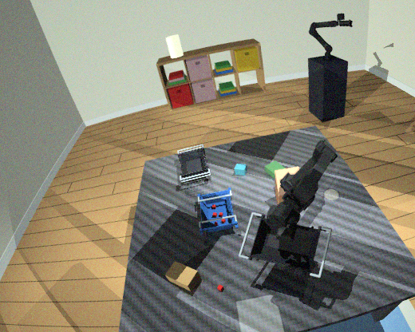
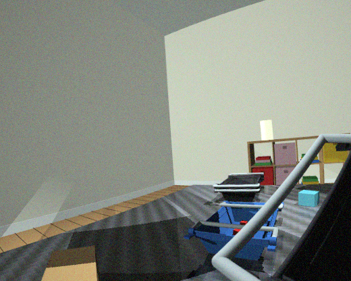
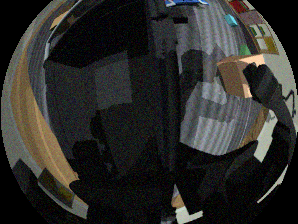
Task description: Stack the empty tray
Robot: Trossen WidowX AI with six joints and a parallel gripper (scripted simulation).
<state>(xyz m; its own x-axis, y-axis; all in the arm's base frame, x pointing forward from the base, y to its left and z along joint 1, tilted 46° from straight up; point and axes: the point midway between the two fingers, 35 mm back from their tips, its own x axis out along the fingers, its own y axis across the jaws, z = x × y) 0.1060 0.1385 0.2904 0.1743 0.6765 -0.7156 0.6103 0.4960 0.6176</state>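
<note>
Now: the dark tray 40 mm ahead of my gripper tip and 60 mm to the left of it. Also, from my gripper tip: flat tan block 460 mm ahead, 30 mm to the right, 150 mm below; green block 150 mm behind, 530 mm to the right, 160 mm below; small red cube 320 mm ahead, 60 mm to the left, 170 mm below.
</note>
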